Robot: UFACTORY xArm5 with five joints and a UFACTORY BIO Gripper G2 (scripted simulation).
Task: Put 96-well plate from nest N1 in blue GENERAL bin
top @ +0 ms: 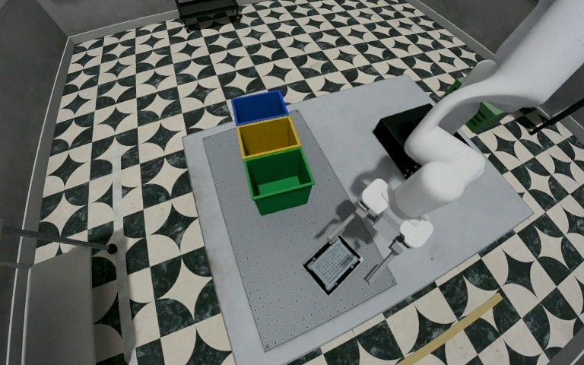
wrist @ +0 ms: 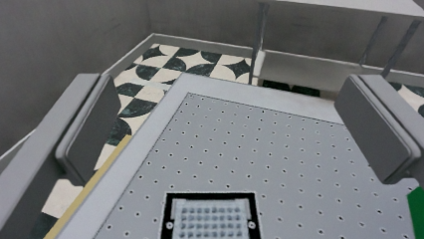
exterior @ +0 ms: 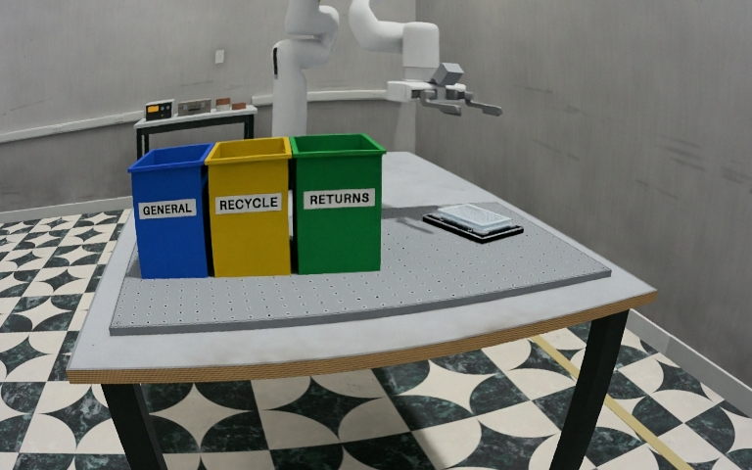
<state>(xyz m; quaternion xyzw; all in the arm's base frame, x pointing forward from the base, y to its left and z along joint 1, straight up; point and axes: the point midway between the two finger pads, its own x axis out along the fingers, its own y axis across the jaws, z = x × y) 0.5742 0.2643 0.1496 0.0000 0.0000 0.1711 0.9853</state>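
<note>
My hand is 21 cm above the clear 96-well plate and 1 cm to the right of it. Round my hand: yellow recycle bin (41 cm to the right, 14 cm below, 7 cm ahead); then green returns bin (28 cm to the right, 14 cm below, 8 cm ahead); then black plate nest N1 (22 cm below, 1 cm to the left).
</note>
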